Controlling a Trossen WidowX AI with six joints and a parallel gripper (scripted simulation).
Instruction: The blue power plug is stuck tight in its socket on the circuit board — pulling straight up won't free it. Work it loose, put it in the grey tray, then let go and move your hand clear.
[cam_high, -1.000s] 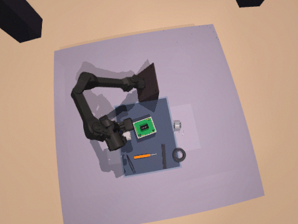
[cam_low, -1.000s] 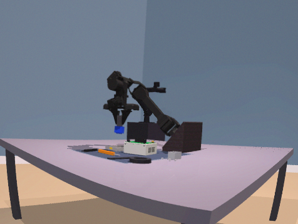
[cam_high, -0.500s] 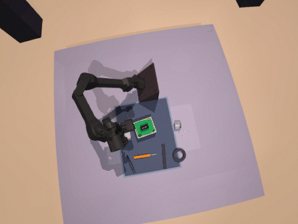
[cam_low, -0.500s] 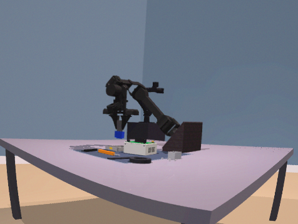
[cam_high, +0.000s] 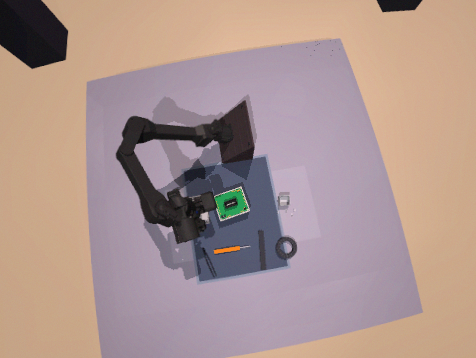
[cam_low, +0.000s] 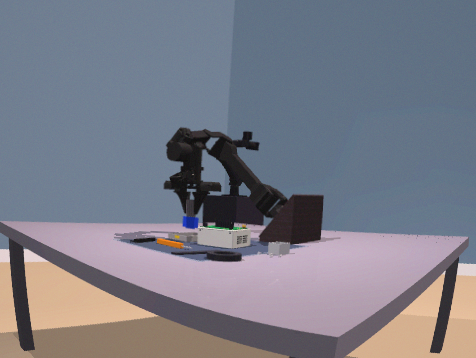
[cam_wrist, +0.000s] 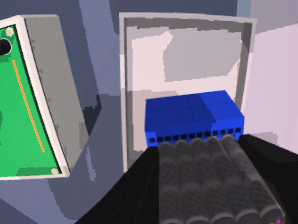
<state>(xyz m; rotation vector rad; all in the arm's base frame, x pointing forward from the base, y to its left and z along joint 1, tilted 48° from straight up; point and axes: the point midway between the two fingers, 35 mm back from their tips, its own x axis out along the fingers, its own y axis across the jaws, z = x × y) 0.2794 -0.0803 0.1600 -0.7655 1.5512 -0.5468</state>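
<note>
My gripper tip is now 80 mm above the grey tray. Round my gripper tip: black bar 230 mm to the left, 190 mm ahead, 80 mm below; then dark blue mat 140 mm to the left, 80 mm below, 50 mm ahead; then blue power plug 10 mm below.
</note>
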